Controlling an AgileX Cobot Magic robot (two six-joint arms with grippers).
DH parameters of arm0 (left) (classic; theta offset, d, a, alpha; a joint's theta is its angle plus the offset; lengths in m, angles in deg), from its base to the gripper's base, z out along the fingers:
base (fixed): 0 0 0 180
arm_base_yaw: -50.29 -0.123 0 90
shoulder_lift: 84.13 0 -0.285 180
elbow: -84.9 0 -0.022 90
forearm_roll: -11.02 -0.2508 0 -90
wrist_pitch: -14.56 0 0.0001 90
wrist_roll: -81.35 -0.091 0 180
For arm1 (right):
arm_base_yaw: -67.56 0.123 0 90
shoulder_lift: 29.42 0 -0.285 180
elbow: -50.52 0 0.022 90
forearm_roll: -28.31 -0.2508 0 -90
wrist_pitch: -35.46 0 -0.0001 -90
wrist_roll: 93.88 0.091 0 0
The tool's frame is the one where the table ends.
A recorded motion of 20 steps. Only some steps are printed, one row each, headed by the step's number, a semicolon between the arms.
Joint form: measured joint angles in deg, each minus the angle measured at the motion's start. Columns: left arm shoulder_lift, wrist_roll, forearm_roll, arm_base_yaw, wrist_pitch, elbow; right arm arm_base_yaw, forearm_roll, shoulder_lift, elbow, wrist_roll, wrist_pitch.
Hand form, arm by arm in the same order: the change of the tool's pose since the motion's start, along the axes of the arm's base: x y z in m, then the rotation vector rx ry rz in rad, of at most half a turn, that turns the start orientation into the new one. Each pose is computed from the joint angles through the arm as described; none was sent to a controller.
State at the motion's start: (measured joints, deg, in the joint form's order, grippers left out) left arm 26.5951 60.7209 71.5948 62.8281 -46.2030 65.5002; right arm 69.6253 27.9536 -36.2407 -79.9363 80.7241 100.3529
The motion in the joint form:
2: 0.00 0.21 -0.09 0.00 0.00 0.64; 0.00 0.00 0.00 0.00 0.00 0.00
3: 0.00 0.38 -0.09 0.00 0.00 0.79; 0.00 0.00 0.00 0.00 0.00 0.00
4: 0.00 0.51 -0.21 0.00 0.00 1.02; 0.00 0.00 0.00 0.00 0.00 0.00
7: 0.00 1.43 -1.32 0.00 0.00 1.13; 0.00 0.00 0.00 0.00 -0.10 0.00
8: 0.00 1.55 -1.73 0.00 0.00 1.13; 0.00 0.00 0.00 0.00 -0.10 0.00
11: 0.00 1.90 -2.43 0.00 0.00 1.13; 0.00 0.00 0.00 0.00 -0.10 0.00
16: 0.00 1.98 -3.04 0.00 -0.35 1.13; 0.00 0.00 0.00 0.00 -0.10 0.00
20: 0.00 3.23 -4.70 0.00 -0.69 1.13; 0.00 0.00 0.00 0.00 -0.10 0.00
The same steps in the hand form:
2: 0.0021 -0.0004 0.0023 -0.0010 -0.0084 0.0013; 0.0000 0.0000 0.0000 0.0000 0.0000 0.0000
3: 0.0027 -0.0005 0.0029 -0.0014 -0.0087 0.0033; 0.0000 0.0000 0.0000 0.0000 0.0000 0.0000
4: 0.0034 -0.0006 0.0037 -0.0005 -0.0112 0.0034; 0.0000 0.0000 0.0000 0.0000 0.0000 0.0000
7: 0.0031 0.0003 0.0030 0.0148 -0.0042 0.0015; 0.0000 0.0000 0.0000 -0.0015 -0.0001 0.0009
8: 0.0029 0.0006 0.0027 0.0203 -0.0038 -0.0016; 0.0000 0.0000 0.0000 -0.0015 -0.0001 0.0009
11: 0.0025 0.0012 0.0020 0.0300 -0.0014 -0.0053; 0.0000 0.0000 0.0000 -0.0015 -0.0001 0.0009
16: 0.0016 0.0016 0.0017 0.0357 0.0016 -0.0152; 0.0000 0.0000 0.0000 -0.0015 -0.0001 0.0009
20: 0.0002 0.0030 0.0003 0.0572 0.0166 -0.0227; 0.0000 0.0000 0.0000 -0.0015 -0.0001 0.0009

